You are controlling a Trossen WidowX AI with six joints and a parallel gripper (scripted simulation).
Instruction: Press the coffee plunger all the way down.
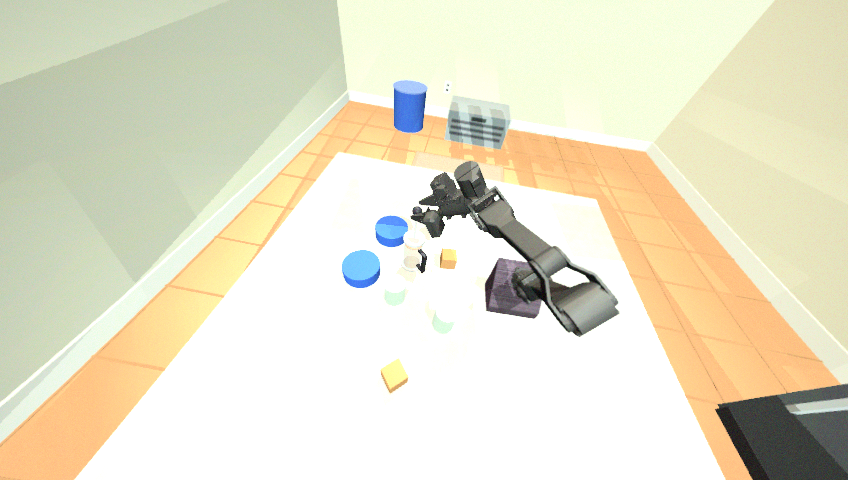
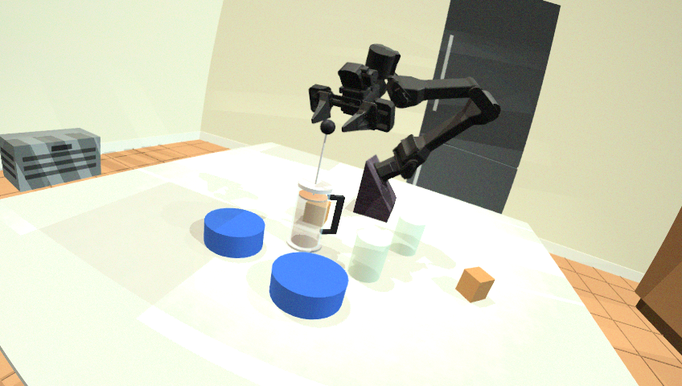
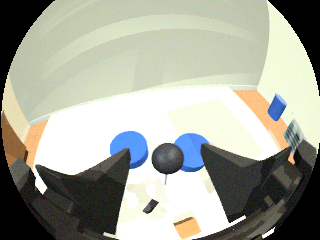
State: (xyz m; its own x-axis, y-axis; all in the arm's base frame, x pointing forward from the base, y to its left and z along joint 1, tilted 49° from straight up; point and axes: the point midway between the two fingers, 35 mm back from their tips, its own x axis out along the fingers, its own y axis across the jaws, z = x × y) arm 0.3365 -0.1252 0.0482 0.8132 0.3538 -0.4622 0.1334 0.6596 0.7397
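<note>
Now: gripper tip 13 cm above the coffee press, 2 cm past it and 1 cm to the right of it.
</note>
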